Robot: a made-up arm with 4 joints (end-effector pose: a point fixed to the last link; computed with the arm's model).
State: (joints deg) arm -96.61 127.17 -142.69 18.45
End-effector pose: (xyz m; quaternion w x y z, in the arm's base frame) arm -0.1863 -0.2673 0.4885 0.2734 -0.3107 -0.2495 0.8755
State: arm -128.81 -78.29 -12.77 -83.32
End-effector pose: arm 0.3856 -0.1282 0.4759 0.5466 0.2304 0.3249 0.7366
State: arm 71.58 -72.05 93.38 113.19
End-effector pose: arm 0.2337 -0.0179 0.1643 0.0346 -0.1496 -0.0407 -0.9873
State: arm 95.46 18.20 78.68 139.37
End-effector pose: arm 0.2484 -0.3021 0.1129 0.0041 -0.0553 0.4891 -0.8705
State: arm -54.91 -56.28 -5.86 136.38
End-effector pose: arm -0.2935 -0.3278 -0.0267 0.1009 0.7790 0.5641 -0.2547
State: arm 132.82 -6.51 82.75 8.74
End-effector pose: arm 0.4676 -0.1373 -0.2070 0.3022 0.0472 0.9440 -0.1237
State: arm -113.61 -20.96 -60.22 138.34
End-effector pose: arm 0.0983 -0.3480 0.4363 0.0576 -0.0785 -0.5010 0.8599
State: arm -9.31 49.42 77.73 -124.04
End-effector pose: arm 0.1672 0.0624 -0.1952 0.0983 -0.7985 0.0281 -0.5933
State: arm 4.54 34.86 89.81 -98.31
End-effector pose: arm 0.1134 0.2525 -0.1225 0.2707 -0.6233 -0.2909 -0.6735
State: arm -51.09 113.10 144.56 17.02
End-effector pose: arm -0.4341 0.0439 -0.0582 0.4959 -0.7616 -0.3802 0.1717
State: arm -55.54 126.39 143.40 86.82
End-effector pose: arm -0.3774 0.0343 0.3546 0.8409 -0.4164 -0.1264 0.3217
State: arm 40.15 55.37 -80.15 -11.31
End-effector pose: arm -0.0076 -0.2735 0.2670 0.8678 0.3190 0.3242 -0.2003
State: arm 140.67 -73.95 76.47 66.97
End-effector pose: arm 0.0380 -0.3175 0.2535 0.0359 0.4069 0.3505 -0.8428
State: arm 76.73 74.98 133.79 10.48
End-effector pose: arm 0.3445 0.0826 -0.2347 0.1814 0.3085 0.8111 0.4626
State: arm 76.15 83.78 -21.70 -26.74
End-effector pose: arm -0.2924 -0.0212 0.1896 0.7604 0.3366 -0.2299 -0.5056
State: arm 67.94 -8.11 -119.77 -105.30
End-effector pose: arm -0.1748 0.3205 -0.0684 0.4882 -0.7560 0.2683 0.3437
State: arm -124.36 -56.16 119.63 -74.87
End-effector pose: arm 0.0746 0.1098 0.6046 0.9426 -0.2189 0.1805 -0.1759
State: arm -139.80 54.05 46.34 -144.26
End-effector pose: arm -0.3167 0.0240 0.2548 0.2445 0.7204 -0.1759 -0.6248
